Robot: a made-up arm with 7 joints. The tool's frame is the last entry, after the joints. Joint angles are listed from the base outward.
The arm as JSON. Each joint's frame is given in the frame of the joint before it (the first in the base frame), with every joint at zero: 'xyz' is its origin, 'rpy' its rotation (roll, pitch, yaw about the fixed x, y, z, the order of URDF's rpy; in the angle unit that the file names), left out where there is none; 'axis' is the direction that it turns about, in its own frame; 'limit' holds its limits. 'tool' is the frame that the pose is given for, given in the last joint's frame.
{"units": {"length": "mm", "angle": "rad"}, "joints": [
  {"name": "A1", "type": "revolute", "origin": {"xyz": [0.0, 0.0, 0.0], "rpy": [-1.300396, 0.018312, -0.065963]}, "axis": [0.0, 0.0, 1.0], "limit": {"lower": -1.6, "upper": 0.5}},
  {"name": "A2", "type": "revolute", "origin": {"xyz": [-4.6, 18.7, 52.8], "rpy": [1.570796, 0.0, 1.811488]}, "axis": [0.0, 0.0, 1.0], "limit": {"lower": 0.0, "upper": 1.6}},
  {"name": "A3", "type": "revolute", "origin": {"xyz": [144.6, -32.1, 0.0], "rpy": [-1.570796, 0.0, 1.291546]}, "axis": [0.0, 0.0, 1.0], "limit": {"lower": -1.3, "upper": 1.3}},
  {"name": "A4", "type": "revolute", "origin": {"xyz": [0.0, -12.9, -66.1], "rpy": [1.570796, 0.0, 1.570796]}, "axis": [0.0, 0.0, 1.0], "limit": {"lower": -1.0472, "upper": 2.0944}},
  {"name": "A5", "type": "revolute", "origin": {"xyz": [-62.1, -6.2, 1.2], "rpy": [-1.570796, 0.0, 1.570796]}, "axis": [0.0, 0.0, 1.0], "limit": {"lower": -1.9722, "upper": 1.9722}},
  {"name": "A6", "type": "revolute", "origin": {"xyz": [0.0, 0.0, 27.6], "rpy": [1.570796, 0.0, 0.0]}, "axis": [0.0, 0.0, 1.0], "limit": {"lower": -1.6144, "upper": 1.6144}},
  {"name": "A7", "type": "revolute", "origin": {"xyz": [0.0, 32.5, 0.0], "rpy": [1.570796, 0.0, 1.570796]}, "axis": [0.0, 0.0, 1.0], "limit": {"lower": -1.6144, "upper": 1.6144}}
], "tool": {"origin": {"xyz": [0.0, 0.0, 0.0]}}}
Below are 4 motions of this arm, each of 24 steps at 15 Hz.
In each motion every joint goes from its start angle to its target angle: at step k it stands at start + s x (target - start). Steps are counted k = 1, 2, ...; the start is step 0. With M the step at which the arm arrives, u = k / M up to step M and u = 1 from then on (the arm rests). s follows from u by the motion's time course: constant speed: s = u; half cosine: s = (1 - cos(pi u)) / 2; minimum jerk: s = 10 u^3 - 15 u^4 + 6 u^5.
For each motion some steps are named. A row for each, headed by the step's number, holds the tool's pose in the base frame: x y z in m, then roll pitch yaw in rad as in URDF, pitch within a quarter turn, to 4 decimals.
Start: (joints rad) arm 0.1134 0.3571 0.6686 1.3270 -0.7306 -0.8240 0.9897
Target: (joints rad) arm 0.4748 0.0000 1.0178 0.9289 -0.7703 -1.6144 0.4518
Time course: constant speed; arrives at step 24
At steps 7, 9, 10, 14, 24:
7: -0.1094 0.1987 -0.2651 0.1937 -0.1598 2.3037
9: -0.1183 0.1925 -0.2612 0.1473 -0.2022 2.2858
10: -0.1227 0.1894 -0.2590 0.1256 -0.2260 2.2775
14: -0.1403 0.1761 -0.2492 0.0502 -0.3374 2.2479
24: -0.1809 0.1385 -0.2171 -0.0360 -0.7114 2.1766

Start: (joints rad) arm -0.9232 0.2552 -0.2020 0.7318 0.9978 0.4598 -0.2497
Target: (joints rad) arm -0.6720 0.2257 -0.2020 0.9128 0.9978 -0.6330 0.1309
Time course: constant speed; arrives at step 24
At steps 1, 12, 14, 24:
1: 0.2766 0.0800 -0.1806 1.4295 0.4345 0.1738
12: 0.2501 0.0738 -0.2164 1.3198 0.3596 -0.2630
14: 0.2441 0.0726 -0.2223 1.2873 0.3387 -0.3408
24: 0.2093 0.0680 -0.2477 1.0895 0.1802 -0.6907

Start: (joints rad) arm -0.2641 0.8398 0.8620 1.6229 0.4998 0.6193 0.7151
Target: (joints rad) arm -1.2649 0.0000 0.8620 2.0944 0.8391 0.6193 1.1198
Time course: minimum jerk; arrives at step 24
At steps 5, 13, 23, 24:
5: 0.0209 0.2862 -0.2380 1.8165 0.1490 2.2022
13: 0.1627 0.1286 -0.2753 1.8623 0.5459 1.7524
23: 0.2291 -0.0167 -0.2151 1.5726 0.6299 1.0038
24: 0.2292 -0.0169 -0.2149 1.5720 0.6298 1.0025

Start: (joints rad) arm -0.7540 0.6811 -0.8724 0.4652 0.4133 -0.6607 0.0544
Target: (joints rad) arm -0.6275 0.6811 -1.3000 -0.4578 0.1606 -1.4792 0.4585
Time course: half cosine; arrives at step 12
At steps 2, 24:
2: 0.2025 0.1058 -0.1911 1.0899 0.0948 -1.2013
24: 0.0904 0.0804 -0.1491 0.8856 -1.2760 -2.2885

